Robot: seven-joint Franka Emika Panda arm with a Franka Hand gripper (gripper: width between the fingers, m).
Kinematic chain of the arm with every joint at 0, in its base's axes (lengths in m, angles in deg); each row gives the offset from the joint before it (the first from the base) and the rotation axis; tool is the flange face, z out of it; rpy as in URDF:
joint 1: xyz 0 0 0.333 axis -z
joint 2: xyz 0 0 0 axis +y
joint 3: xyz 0 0 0.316 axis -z
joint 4: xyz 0.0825 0 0 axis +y
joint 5: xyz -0.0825 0 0.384 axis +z
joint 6: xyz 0 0 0 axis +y
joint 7: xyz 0.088 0 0 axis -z
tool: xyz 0 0 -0.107 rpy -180 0 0
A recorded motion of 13 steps. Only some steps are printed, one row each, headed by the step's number.
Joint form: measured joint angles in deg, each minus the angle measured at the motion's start. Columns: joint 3, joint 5, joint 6, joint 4, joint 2, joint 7, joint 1.
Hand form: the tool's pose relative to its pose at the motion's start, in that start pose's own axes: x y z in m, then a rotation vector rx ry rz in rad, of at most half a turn. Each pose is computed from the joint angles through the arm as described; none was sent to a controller.
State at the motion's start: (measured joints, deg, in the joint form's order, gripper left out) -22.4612 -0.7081 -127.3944 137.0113 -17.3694 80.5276 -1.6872
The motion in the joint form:
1: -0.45 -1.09 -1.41 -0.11 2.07 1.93 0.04
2: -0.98 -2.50 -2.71 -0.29 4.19 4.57 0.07
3: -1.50 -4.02 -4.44 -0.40 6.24 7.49 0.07
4: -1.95 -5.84 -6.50 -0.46 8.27 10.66 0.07
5: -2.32 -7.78 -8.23 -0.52 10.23 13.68 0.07
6: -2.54 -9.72 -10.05 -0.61 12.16 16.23 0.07
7: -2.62 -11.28 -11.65 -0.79 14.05 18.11 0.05
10: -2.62 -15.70 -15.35 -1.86 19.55 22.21 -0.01
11: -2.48 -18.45 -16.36 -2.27 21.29 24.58 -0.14
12: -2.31 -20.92 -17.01 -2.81 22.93 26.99 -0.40
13: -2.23 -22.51 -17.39 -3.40 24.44 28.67 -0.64
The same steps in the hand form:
1: -0.0027 -0.0052 0.0128 -0.0068 0.0011 0.0122
2: -0.0063 -0.0103 0.0256 -0.0148 0.0052 0.0311
3: -0.0105 -0.0155 0.0378 -0.0145 0.0106 0.0526
4: -0.0145 -0.0206 0.0498 -0.0083 0.0183 0.0752
5: -0.0183 -0.0246 0.0617 -0.0057 0.0257 0.0945
6: -0.0213 -0.0284 0.0732 0.0000 0.0312 0.1073
7: -0.0236 -0.0319 0.0842 0.0041 0.0313 0.1152
10: -0.0291 -0.0417 0.1147 0.0092 0.0263 0.1195
11: -0.0311 -0.0445 0.1244 0.0122 0.0374 0.1209
12: -0.0337 -0.0473 0.1330 0.0133 0.0467 0.1255
13: -0.0366 -0.0501 0.1407 0.0113 0.0487 0.1288

